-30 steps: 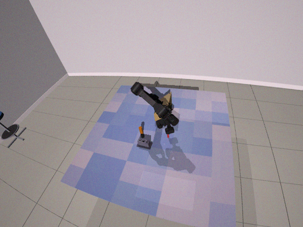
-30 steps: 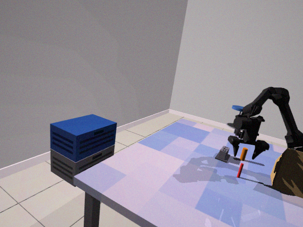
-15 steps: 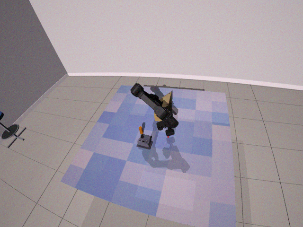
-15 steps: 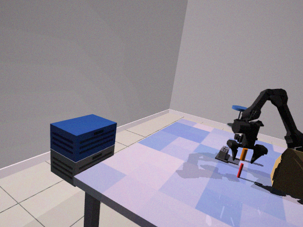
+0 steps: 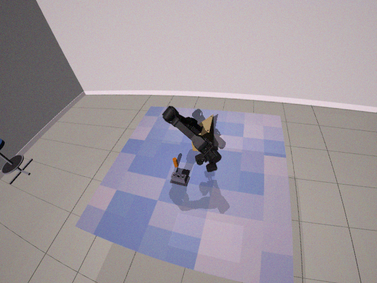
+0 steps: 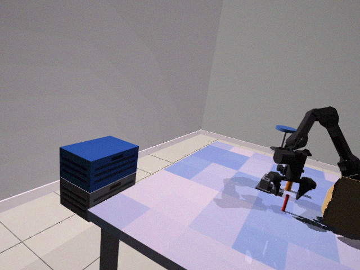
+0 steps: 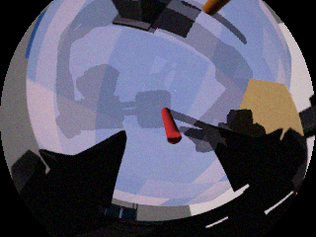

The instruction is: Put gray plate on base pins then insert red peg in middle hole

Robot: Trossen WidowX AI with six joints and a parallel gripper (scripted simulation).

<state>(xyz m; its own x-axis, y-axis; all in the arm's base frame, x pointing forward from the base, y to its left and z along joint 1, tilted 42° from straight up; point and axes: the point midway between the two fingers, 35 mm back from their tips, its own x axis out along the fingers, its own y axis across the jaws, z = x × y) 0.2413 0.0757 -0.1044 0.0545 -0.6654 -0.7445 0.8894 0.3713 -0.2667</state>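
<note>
Right now the red peg is 3 cm below my gripper tip. Round my gripper tip: gray plate 11 cm ahead, 18 cm to the right, 2 cm below; then orange peg 24 cm to the right, 3 cm below; then base 11 cm ahead, 18 cm to the right, 6 cm below.
</note>
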